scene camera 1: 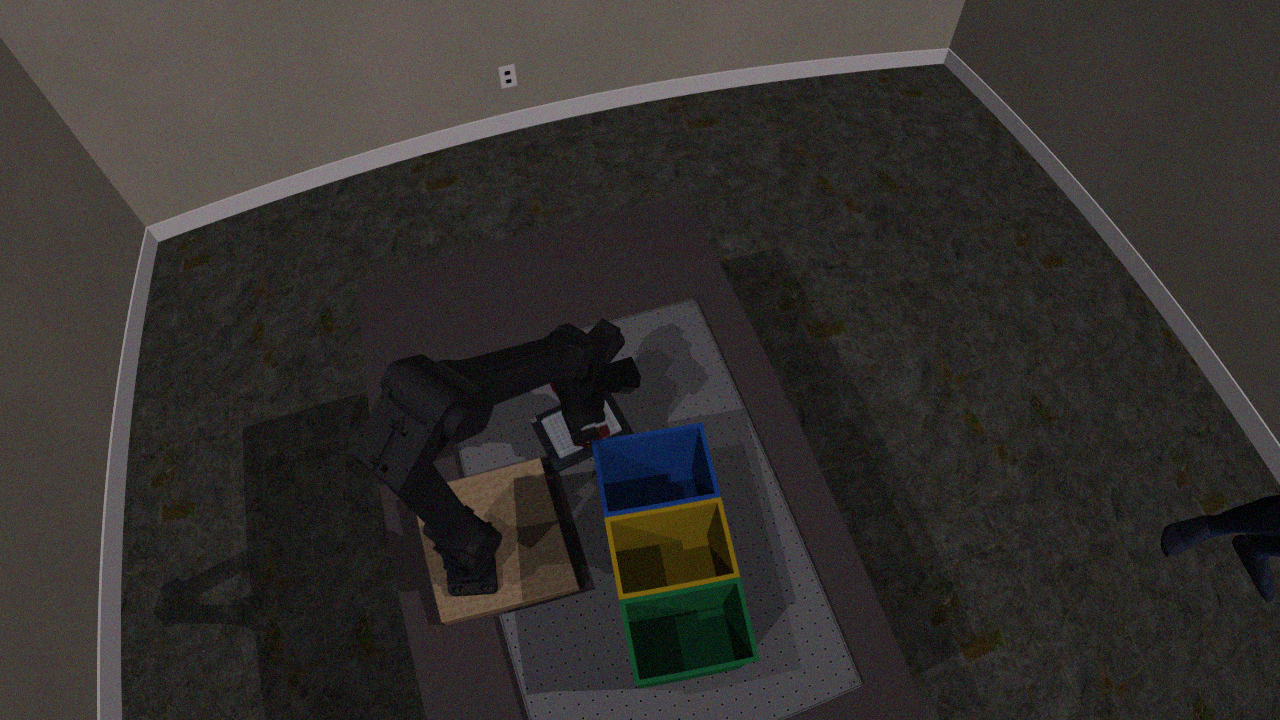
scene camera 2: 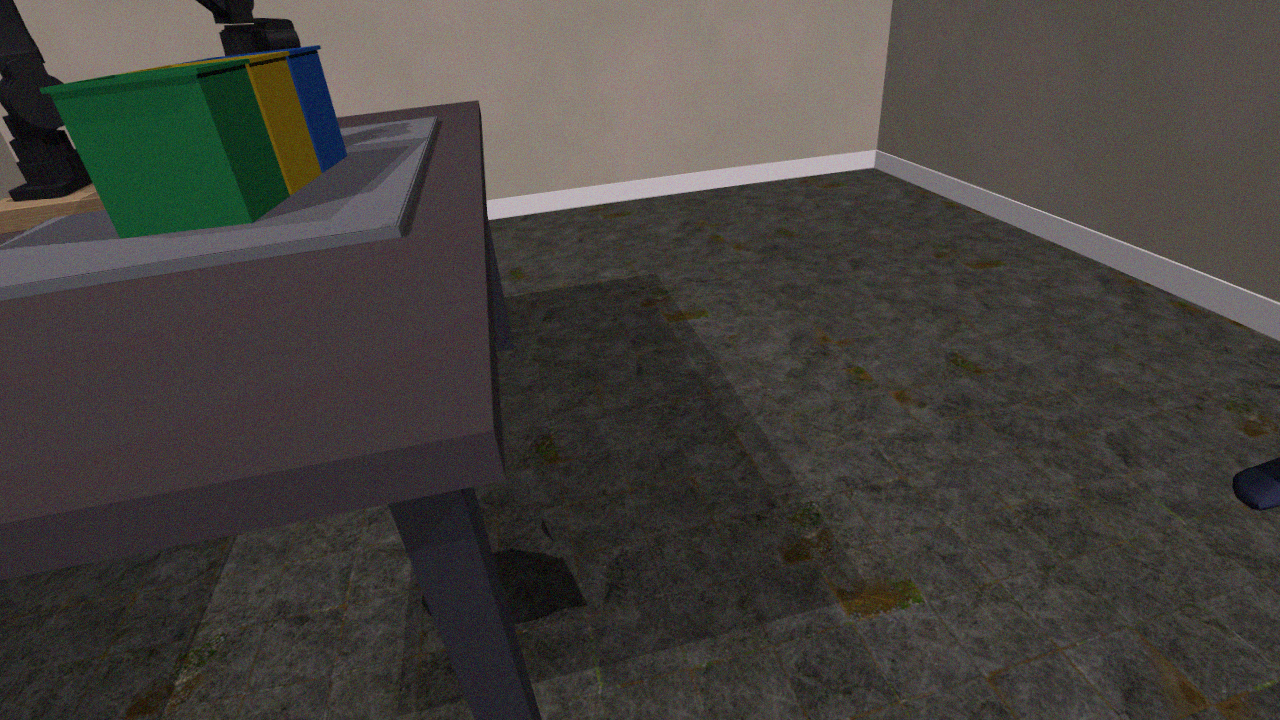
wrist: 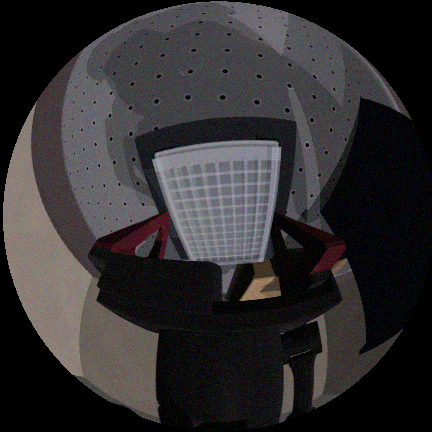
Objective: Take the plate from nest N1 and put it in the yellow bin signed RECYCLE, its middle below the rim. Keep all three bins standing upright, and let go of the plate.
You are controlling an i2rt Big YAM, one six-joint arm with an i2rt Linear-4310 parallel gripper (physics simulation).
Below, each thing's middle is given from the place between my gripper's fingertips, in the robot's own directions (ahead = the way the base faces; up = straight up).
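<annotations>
The dark nest (scene camera 1: 583, 454) sits 1 cm below my hand, and going by their middles it is the nearest to my hand of the things named here. I see the blue bin (scene camera 1: 650, 470) 18 cm to the right of my hand, 11 cm ahead of it and 8 cm above it. The yellow bin (scene camera 2: 269, 73) is 12 cm ahead of my hand, 8 cm above it and 31 cm to the right of it. As for the green bin (scene camera 2: 184, 148), that is 44 cm to the right of my hand, 12 cm ahead and 8 cm above. Going by their middles, the green bin is the farthest from my hand of the things named here.
</annotations>
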